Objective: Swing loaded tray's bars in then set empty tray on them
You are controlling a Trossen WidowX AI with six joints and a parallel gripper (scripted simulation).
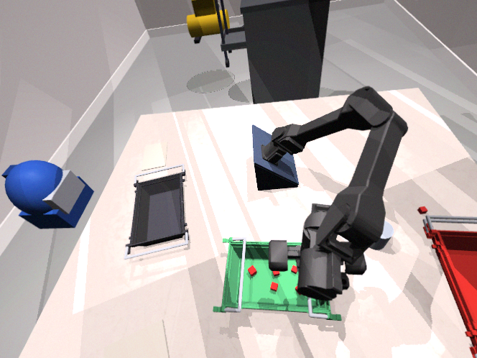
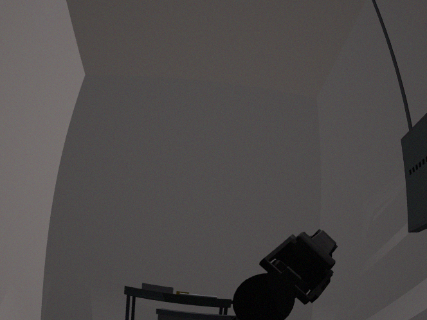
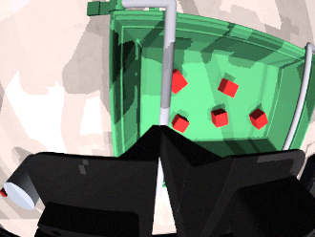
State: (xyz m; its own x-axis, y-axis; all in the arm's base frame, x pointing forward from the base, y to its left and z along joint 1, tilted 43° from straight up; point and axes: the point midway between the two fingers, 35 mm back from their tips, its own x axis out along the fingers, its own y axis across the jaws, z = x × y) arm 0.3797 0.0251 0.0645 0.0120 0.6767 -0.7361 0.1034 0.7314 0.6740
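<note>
My gripper tip is now 44 cm to the left of the black tray, 25 cm past it and 5 cm above it. From my gripper tip the other things lie so: red block (35 cm to the left, 18 cm behind, 8 cm below).
</note>
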